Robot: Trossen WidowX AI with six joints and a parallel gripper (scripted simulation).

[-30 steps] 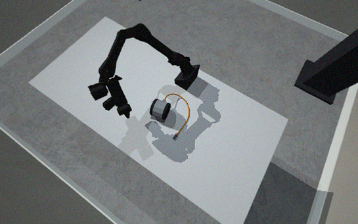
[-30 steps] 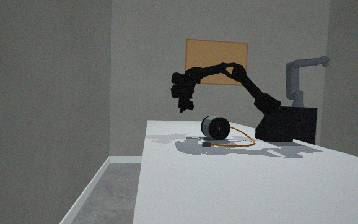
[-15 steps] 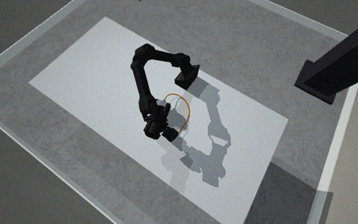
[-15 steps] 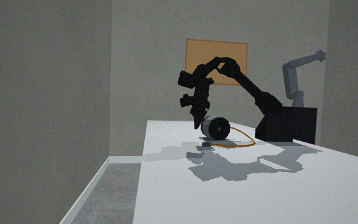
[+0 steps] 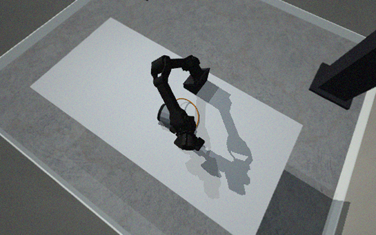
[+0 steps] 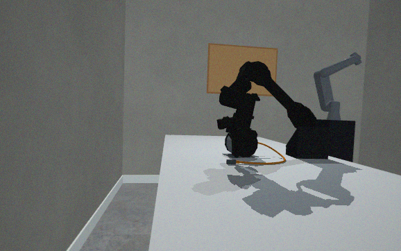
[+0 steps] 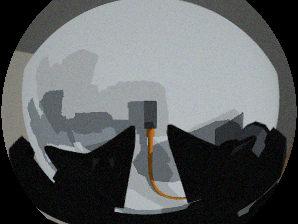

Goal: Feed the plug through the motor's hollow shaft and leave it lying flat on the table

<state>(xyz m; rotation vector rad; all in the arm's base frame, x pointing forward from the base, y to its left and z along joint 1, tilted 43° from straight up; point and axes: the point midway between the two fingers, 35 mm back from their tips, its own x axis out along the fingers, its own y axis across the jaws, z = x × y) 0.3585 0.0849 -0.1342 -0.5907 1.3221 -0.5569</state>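
My gripper is now 5 cm above the plug and 2 cm short of it.
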